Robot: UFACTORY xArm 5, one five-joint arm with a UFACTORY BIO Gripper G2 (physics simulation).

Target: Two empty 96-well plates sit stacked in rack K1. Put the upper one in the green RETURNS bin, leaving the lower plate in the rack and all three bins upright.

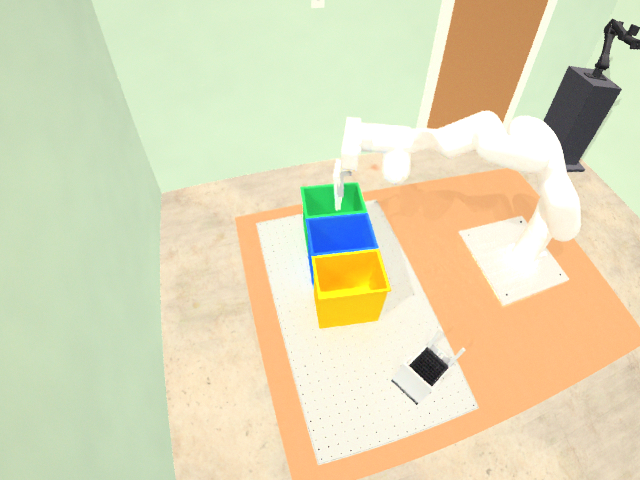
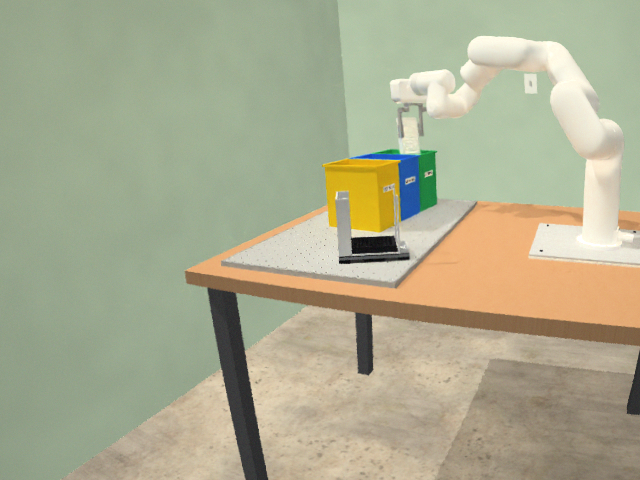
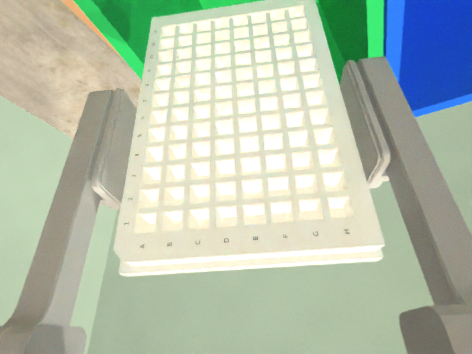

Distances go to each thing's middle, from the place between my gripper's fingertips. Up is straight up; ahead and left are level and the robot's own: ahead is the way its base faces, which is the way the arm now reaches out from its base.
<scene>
My gripper is now 1 cm short of the white 96-well plate (image 3: 242, 157). Also, from my hand: green bin (image 1: 318, 201): 2 cm ahead, 1 cm to the left, 14 cm below; then yellow bin (image 1: 349, 288): 2 cm ahead, 27 cm to the left, 14 cm below; then blue bin (image 1: 344, 233): 2 cm ahead, 14 cm to the left, 14 cm below.
</scene>
